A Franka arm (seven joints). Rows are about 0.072 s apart.
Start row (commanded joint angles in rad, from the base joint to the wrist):
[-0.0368 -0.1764 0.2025 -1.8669 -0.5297 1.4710 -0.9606]
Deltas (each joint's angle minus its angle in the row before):
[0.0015 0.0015 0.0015 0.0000 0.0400 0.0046 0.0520]
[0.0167 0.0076 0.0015 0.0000 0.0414 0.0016 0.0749]
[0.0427 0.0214 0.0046 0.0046 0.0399 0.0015 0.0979]
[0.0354 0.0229 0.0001 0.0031 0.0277 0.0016 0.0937]
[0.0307 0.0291 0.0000 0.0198 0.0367 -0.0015 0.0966]
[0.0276 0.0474 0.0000 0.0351 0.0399 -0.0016 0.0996]
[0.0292 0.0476 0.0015 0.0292 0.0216 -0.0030 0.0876]
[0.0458 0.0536 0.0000 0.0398 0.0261 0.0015 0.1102]
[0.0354 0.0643 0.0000 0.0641 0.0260 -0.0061 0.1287]
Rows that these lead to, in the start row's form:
[-0.0353 -0.1749 0.2040 -1.8669 -0.4897 1.4756 -0.9086]
[-0.0186 -0.1673 0.2055 -1.8669 -0.4483 1.4772 -0.8337]
[0.0241 -0.1459 0.2101 -1.8623 -0.4084 1.4787 -0.7358]
[0.0595 -0.1230 0.2102 -1.8592 -0.3807 1.4803 -0.6421]
[0.0902 -0.0939 0.2102 -1.8394 -0.3440 1.4788 -0.5455]
[0.1178 -0.0465 0.2102 -1.8043 -0.3041 1.4772 -0.4459]
[0.1470 0.0011 0.2117 -1.7751 -0.2825 1.4742 -0.3583]
[0.1928 0.0547 0.2117 -1.7353 -0.2564 1.4757 -0.2481]
[0.2282 0.1190 0.2117 -1.6712 -0.2304 1.4696 -0.1194]

